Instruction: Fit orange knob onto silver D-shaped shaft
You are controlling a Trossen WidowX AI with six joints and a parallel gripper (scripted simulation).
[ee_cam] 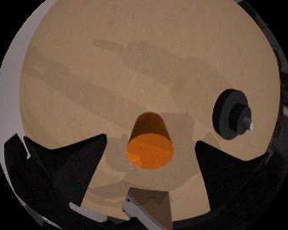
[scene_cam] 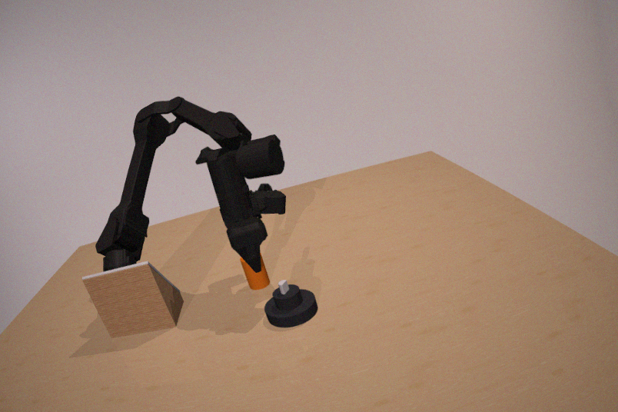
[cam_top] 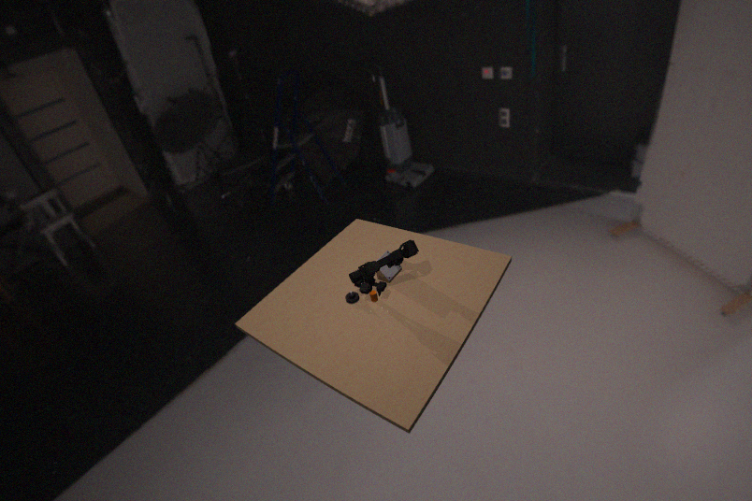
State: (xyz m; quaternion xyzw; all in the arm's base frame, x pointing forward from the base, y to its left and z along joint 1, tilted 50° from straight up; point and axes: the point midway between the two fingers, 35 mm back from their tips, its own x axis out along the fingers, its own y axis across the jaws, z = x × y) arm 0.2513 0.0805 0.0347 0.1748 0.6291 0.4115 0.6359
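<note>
Now: the orange knob right at my gripper tip. Round my gripper tip: black round pedestal (12 cm to the right, 7 cm ahead, 2 cm below).
</note>
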